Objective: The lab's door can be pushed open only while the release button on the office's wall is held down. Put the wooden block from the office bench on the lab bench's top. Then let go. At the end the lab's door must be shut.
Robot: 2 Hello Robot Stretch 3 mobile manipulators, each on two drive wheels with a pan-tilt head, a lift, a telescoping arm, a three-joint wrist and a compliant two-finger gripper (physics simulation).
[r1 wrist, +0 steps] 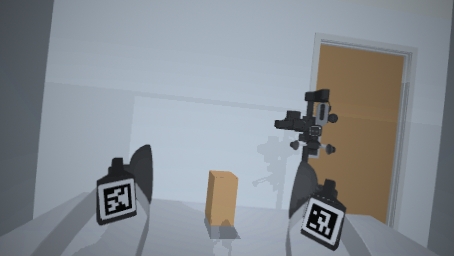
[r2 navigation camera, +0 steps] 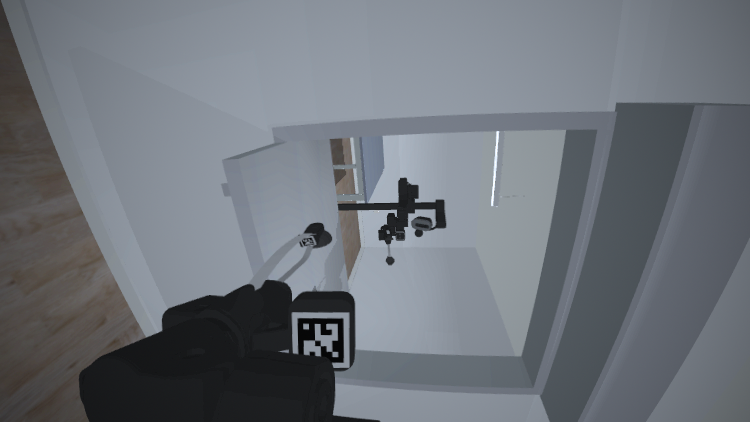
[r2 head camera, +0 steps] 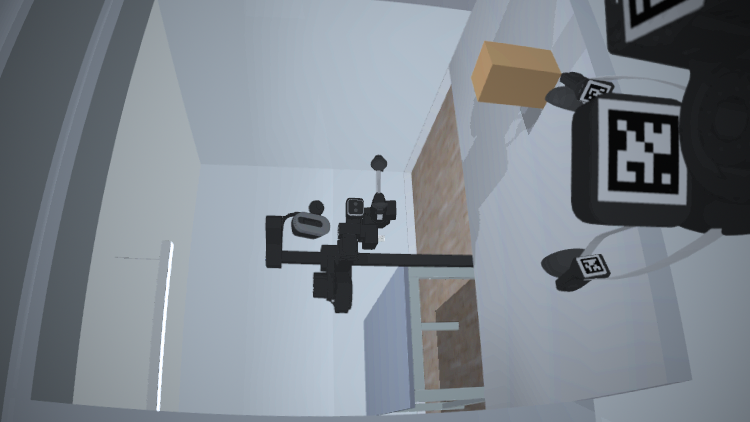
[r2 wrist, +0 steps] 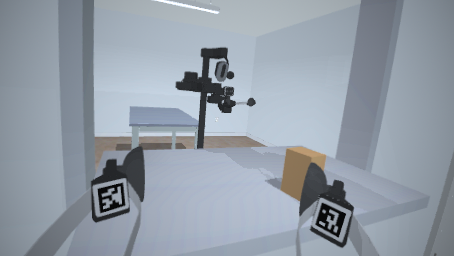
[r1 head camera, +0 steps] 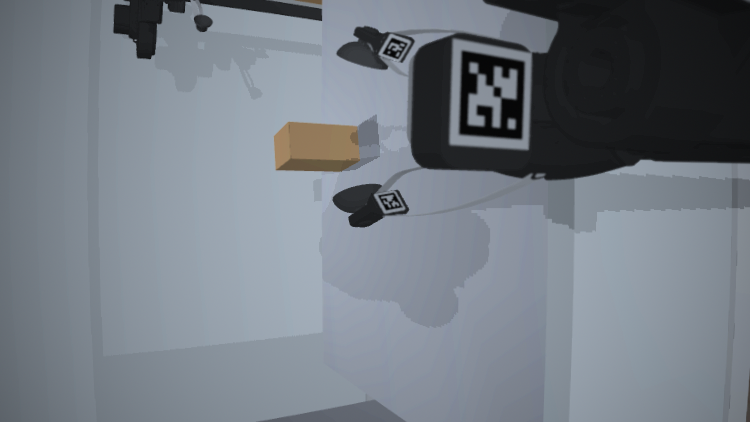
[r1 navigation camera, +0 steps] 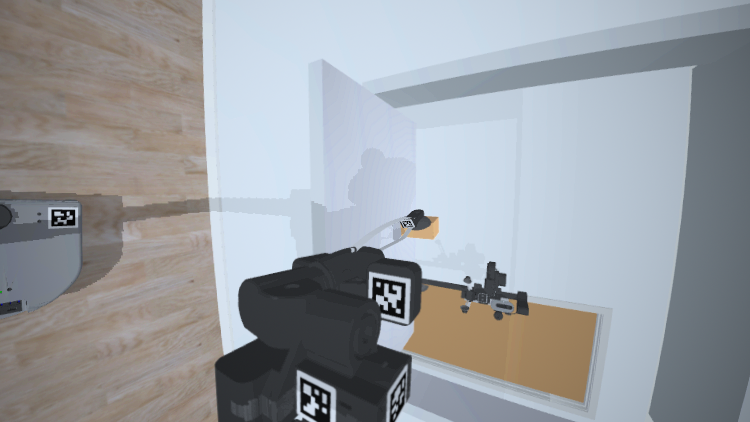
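The wooden block (r1 head camera: 319, 144) (r1 navigation camera: 430, 228) (r1 wrist: 222, 197) (r2 head camera: 516, 78) (r2 wrist: 295, 170) stands upright on the pale sill (r1 head camera: 498, 341) (r2 head camera: 550, 341) (r2 wrist: 210, 200) of a wall opening between the rooms. r1's gripper (r1 head camera: 359, 127) (r1 wrist: 223, 182) is open, its fingers wide apart to either side of the block's line, the block apart from both. r2's gripper (r2 head camera: 561, 180) (r2 wrist: 225, 181) is open over the opposite part of the sill. Its right finger overlaps the block in the r2 wrist view; contact cannot be told. A brown door (r1 navigation camera: 555, 346) (r1 wrist: 360, 165) behind r2 looks shut. The release button cannot be made out.
Robot r2 (r1 wrist: 310, 125) stands before the brown door. Robot r1 (r2 head camera: 346, 257) (r2 navigation camera: 403, 204) (r2 wrist: 202, 100) stands across the opening, with a blue-grey table (r2 head camera: 388, 341) (r2 navigation camera: 372, 162) (r2 wrist: 162, 116) behind it. The opening's side walls (r2 wrist: 75, 100) flank the sill.
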